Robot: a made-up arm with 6 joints. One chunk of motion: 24 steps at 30 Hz.
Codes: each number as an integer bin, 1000 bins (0 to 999) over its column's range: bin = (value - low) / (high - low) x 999, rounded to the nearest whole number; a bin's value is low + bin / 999 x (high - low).
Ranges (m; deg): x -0.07..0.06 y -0.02..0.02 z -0.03..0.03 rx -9..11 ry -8..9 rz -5..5
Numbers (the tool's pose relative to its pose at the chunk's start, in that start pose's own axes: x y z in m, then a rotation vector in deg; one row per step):
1: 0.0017 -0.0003 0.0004 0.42 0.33 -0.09
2: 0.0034 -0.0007 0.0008 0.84 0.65 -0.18
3: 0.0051 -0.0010 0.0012 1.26 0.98 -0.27
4: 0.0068 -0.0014 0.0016 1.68 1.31 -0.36
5: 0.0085 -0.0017 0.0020 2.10 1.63 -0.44
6: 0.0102 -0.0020 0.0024 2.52 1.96 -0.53
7: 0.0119 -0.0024 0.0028 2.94 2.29 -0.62
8: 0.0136 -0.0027 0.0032 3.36 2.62 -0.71
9: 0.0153 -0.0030 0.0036 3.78 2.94 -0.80
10: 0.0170 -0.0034 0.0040 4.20 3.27 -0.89
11: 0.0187 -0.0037 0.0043 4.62 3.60 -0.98
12: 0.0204 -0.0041 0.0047 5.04 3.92 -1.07
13: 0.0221 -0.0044 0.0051 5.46 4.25 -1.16
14: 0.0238 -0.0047 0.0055 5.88 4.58 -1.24
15: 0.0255 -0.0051 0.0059 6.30 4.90 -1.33
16: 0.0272 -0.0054 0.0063 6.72 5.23 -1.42
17: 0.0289 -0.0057 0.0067 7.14 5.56 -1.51
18: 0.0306 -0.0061 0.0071 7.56 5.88 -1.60
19: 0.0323 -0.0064 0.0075 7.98 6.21 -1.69
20: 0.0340 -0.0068 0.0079 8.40 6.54 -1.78
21: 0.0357 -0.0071 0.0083 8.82 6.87 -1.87
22: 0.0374 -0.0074 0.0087 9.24 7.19 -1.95
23: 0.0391 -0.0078 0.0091 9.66 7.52 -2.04
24: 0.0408 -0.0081 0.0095 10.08 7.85 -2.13
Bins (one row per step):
1: 551 492 506 471 490 491
2: 564 482 513 492 508 482
3: 577 475 519 512 528 473
4: 590 465 526 533 547 464
5: 603 457 533 554 566 456
6: 616 450 539 575 585 447
7: 629 440 546 596 605 438
8: 642 432 553 617 624 429
9: 655 425 559 638 643 420
10: 669 415 566 659 662 411
11: 682 407 571 680 682 402
12: 695 397 578 701 700 393
13: 708 390 584 722 720 384
14: 721 382 591 743 739 376
15: 734 372 598 764 758 367
16: 747 365 604 785 777 358
17: 760 357 611 806 797 349
18: 773 347 618 827 816 340
19: 786 340 624 848 835 331
20: 799 330 631 869 854 322
21: 812 322 638 890 874 313
22: 825 315 644 911 893 305
23: 838 305 651 932 912 296
24: 851 297 658 953 931 287

